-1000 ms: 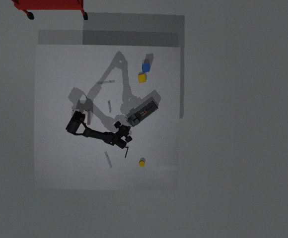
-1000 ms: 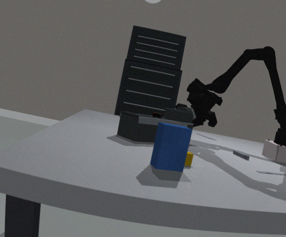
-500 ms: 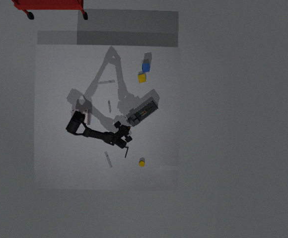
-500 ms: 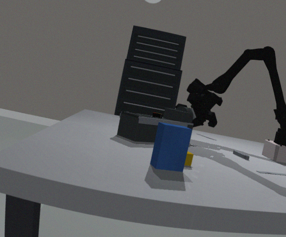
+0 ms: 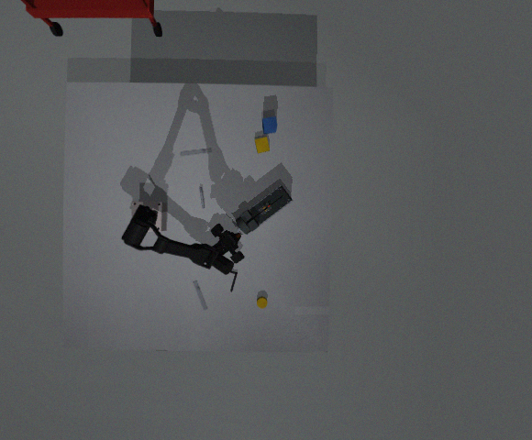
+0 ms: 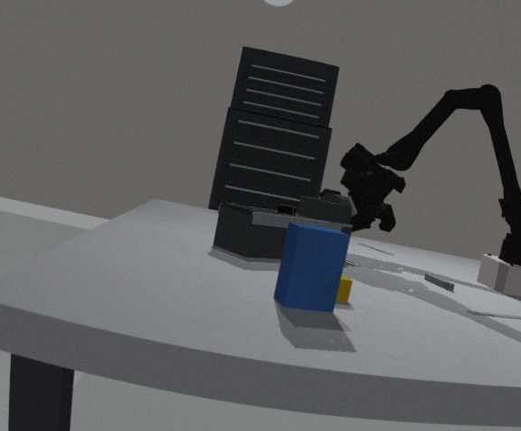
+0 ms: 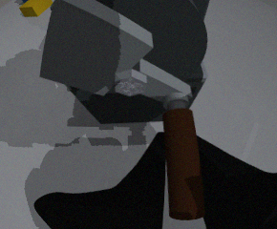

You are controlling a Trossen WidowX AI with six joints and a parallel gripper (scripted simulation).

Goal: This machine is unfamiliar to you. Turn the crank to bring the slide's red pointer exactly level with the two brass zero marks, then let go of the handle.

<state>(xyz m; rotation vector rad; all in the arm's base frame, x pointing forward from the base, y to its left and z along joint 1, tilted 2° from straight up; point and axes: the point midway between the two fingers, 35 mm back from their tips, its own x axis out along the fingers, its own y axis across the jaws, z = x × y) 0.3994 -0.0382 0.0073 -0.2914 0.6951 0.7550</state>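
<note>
My gripper tip is 3 cm below the brown crank handle, 1 cm to the left of it and 1 cm past it. From my gripper tip the other things lie so: red pointer 15 cm to the left, 11 cm ahead, 4 cm above; black hex key 21 cm to the right, 4 cm below; yellow block 44 cm to the left, 4 cm ahead, 3 cm below.
</note>
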